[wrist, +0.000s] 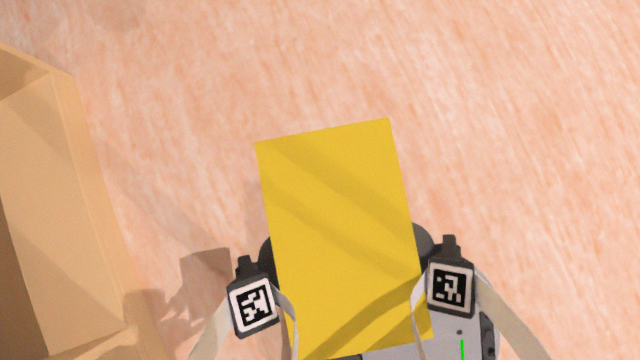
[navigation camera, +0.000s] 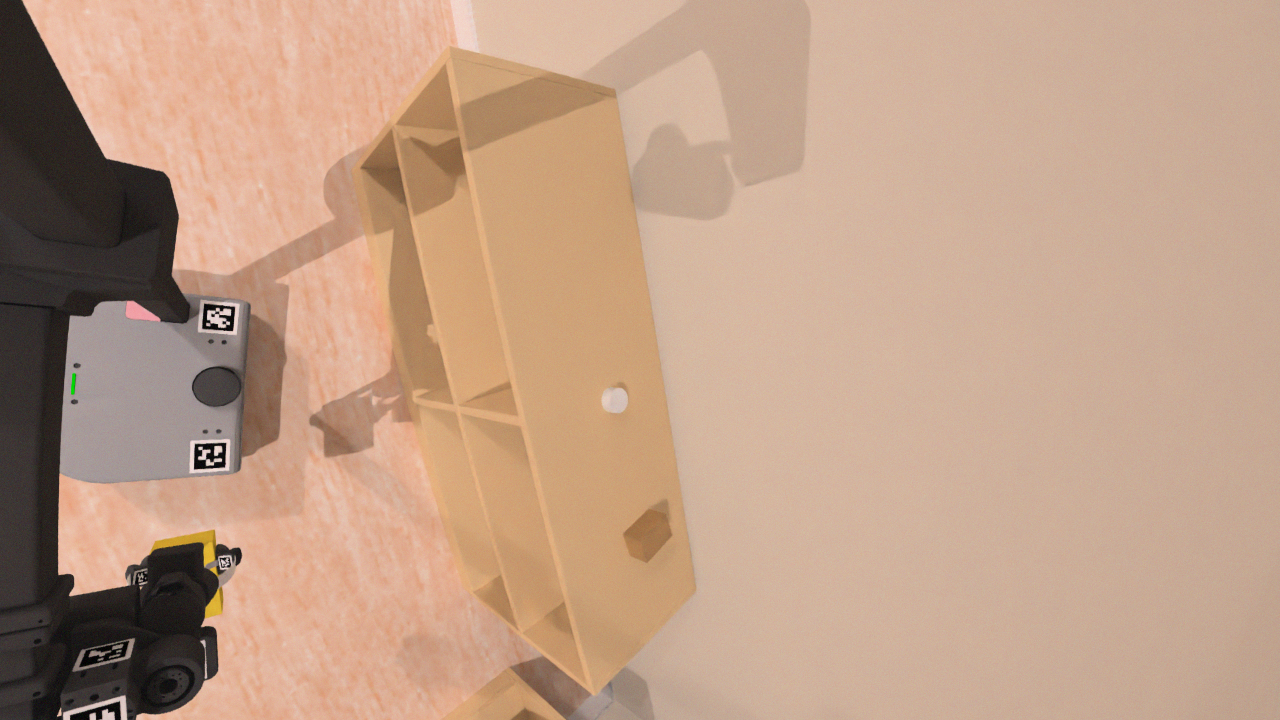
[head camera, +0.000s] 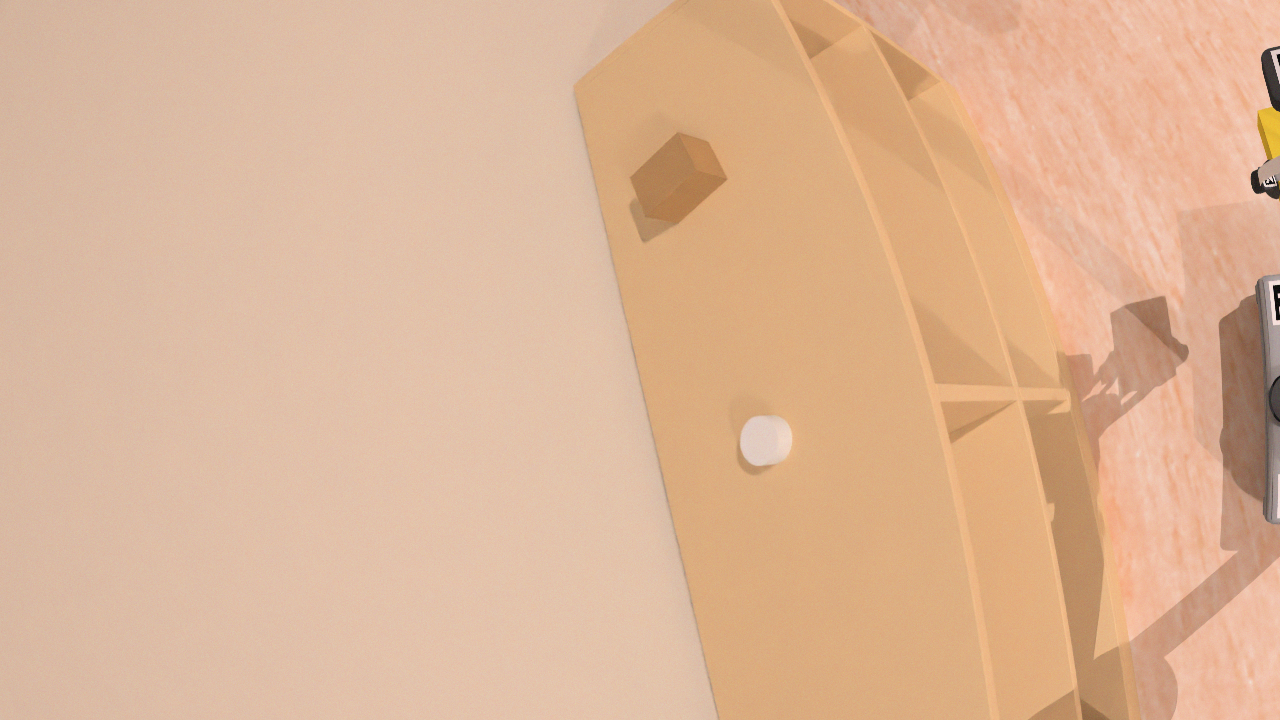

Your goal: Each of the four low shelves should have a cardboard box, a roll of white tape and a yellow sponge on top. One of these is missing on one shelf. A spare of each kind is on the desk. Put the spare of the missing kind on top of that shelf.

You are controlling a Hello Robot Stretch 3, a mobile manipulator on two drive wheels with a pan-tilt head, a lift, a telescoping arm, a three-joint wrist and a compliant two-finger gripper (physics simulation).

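Pixels of known places: robot's base, link origin: (navigation camera: 215, 383).
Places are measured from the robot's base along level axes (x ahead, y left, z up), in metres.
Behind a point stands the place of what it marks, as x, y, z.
My gripper (navigation camera: 185, 570) {-0.020, -0.220, 0.462} (wrist: 345, 252) {-0.020, -0.220, 0.462} is shut on a yellow sponge (head camera: 1269, 132) {0.009, -0.256, 0.510} (navigation camera: 184, 540) {-0.023, -0.183, 0.486} (wrist: 330, 190), held by its two sides above the floor, beside the open front of a low wooden shelf (head camera: 832, 582) {0.522, 0.156, 0.611} (navigation camera: 572, 268) {0.494, 0.251, 0.611} (wrist: 85, 125). On that shelf's top stand a brown cardboard box (head camera: 675, 177) {0.689, -0.277, 0.661} (navigation camera: 648, 535) {0.683, -0.273, 0.661}, near one end, and a white roll of tape (head camera: 765, 440) {0.598, 0.006, 0.635} (navigation camera: 614, 400) {0.595, 0.007, 0.635}, nearer the middle. No sponge shows on the visible part of this top. The sponge is apart from the shelf. The desk does not show.
A plain wall (head camera: 358, 358) {0.828, -0.076, 0.971} (navigation camera: 939, 358) {0.773, 0.100, 1.155} runs along the shelf's back. My base (navigation camera: 134, 385) {-0.113, -0.001, 0.160} stands on the pink floor (navigation camera: 268, 107) {0.038, 0.642, 0.001} (wrist: 500, 125) in front of the shelf. Part of another low shelf (navigation camera: 487, 698) {0.653, -0.972, 0.053} shows at the bottom of the navigation view, near the box end.
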